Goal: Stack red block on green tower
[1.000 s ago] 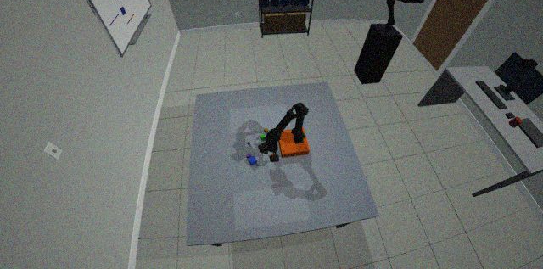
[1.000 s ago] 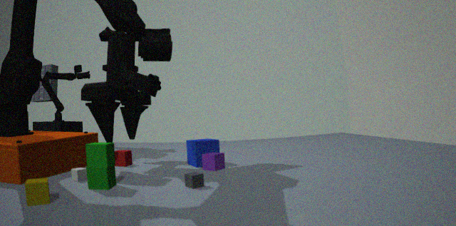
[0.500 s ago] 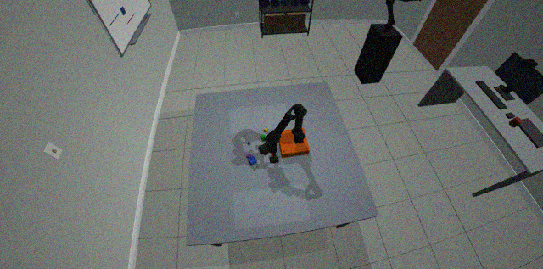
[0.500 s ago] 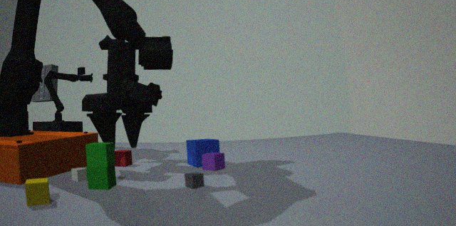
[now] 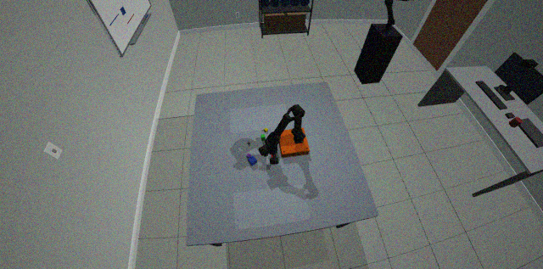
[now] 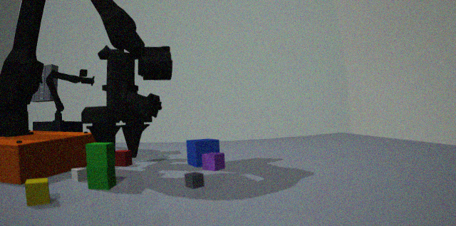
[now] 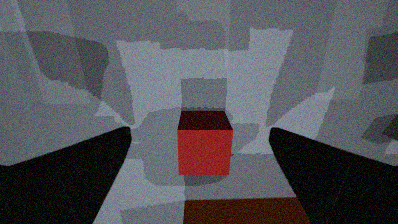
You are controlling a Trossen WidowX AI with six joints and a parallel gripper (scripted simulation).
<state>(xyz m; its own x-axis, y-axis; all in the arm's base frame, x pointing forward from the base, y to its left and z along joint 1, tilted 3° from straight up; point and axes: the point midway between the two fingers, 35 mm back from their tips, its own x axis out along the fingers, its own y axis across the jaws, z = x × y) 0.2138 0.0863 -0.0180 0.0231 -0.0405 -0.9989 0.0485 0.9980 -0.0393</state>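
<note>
My gripper tip is 10 mm below the red block. From my gripper tip the other things lie so: purple block (180 mm ahead, 30 mm to the right); then blue block (160 mm ahead, 20 mm to the left, 10 mm above); then white block (10 mm behind, 140 mm to the right).
</note>
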